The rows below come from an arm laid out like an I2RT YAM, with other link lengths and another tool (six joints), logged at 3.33 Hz.
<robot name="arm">
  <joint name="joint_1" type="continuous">
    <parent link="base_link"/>
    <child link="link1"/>
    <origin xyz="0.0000 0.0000 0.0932" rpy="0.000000 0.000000 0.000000"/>
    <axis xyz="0 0 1"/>
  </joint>
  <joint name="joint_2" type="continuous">
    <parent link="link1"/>
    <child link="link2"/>
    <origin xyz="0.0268 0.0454 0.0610" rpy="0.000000 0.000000 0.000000"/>
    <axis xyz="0 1 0"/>
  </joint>
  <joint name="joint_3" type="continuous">
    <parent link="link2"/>
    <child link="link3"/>
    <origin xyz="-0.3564 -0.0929 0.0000" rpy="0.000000 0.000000 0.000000"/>
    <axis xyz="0 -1 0"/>
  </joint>
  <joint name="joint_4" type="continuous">
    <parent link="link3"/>
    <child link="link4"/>
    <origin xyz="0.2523 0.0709 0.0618" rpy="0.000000 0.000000 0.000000"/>
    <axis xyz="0 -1 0"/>
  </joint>
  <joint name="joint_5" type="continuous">
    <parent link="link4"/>
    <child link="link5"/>
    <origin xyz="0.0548 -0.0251 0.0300" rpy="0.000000 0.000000 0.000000"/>
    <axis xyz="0 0 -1"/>
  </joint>
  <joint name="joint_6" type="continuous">
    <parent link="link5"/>
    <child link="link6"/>
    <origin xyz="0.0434 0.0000 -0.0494" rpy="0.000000 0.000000 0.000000"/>
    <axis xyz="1 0 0"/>
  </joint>
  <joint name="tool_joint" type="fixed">
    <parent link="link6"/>
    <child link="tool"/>
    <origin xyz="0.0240 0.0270 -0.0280" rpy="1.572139 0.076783 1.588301"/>
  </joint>
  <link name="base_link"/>
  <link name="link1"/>
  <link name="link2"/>
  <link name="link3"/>
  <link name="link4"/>
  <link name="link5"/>
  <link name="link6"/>
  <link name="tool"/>
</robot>
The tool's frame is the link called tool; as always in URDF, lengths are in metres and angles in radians. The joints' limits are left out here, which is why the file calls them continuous.
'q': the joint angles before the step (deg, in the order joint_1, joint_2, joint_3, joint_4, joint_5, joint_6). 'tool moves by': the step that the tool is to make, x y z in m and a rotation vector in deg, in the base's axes. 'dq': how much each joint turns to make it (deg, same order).
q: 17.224 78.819 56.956 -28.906 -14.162 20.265
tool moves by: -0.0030 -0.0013 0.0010 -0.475 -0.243 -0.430
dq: 0.080 -0.677 -0.181 -0.390 0.730 0.064
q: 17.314 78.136 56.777 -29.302 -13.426 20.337
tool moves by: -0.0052 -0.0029 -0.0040 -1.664 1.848 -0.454
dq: -0.007 -0.266 -0.516 -2.076 1.093 -0.298
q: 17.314 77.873 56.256 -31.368 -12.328 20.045
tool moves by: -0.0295 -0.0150 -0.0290 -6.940 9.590 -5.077
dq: 0.001 -1.828 -5.776 -6.896 5.864 2.377
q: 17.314 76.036 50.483 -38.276 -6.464 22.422
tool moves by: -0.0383 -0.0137 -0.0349 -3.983 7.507 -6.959
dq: 0.521 -3.592 -9.438 -2.045 4.247 6.356
